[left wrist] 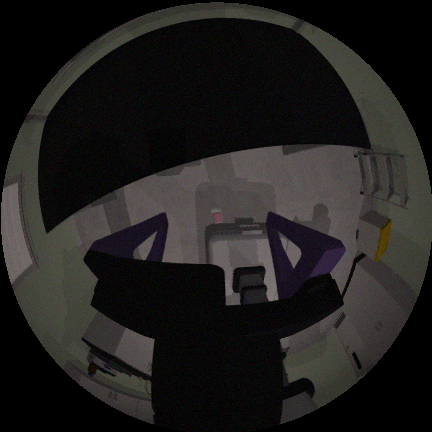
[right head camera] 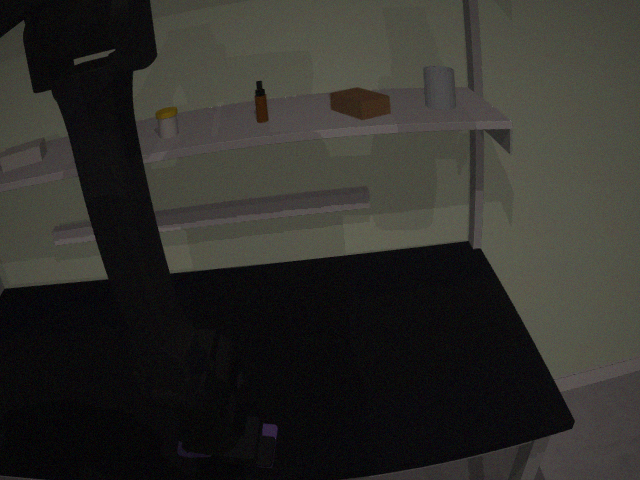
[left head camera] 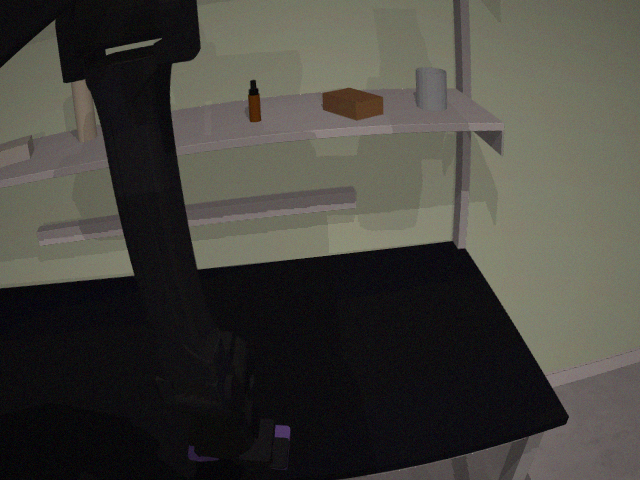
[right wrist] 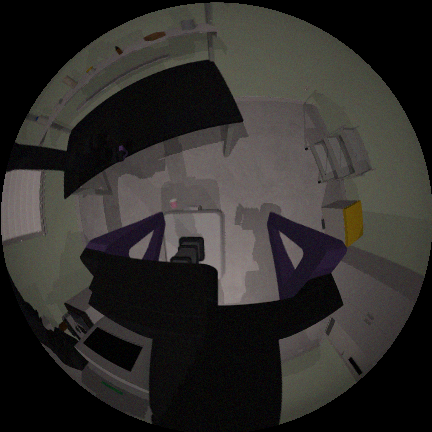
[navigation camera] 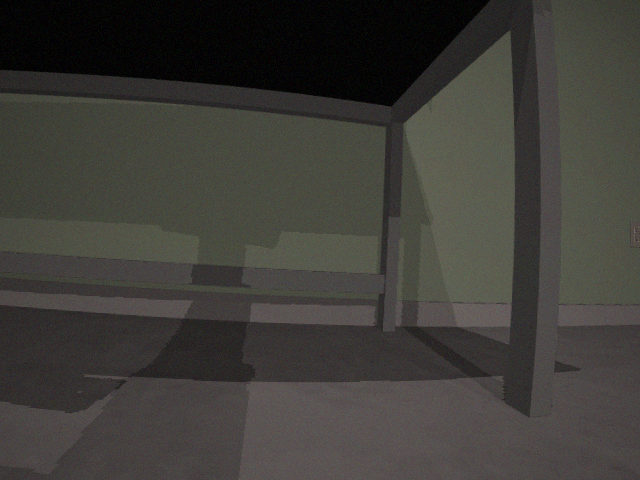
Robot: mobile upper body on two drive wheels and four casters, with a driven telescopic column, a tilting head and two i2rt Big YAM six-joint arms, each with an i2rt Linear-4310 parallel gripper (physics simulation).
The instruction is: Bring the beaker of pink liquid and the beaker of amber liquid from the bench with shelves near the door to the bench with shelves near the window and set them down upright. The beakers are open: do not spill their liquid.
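Note:
The beaker of pink liquid (left wrist: 216, 217) (right wrist: 173, 203) is small and far below, on the floor at the front of the robot's pale base; whether it is upright is too small to tell. My left gripper (left head camera: 239, 443) (right head camera: 227, 442) (left wrist: 216, 217) is open and empty by the front edge of the black bench (left head camera: 413, 335) (right head camera: 423, 335) (right wrist: 175, 95), high above the floor. The left wrist view shows floor between its fingers. My right gripper (right wrist: 215, 217) is open and empty, out in front of the bench. The beaker of amber liquid does not show.
The shelf (left head camera: 289, 135) above the bench bears an amber dropper bottle (left head camera: 254, 106), a brown box (left head camera: 352, 103) and a grey cylinder (left head camera: 431, 88). A blinded window (right wrist: 22, 205) is at left. A metal rack (right wrist: 352, 155) and a yellow-faced box (right wrist: 353, 223) stand right. A bench leg (navigation camera: 532, 217) stands near the base.

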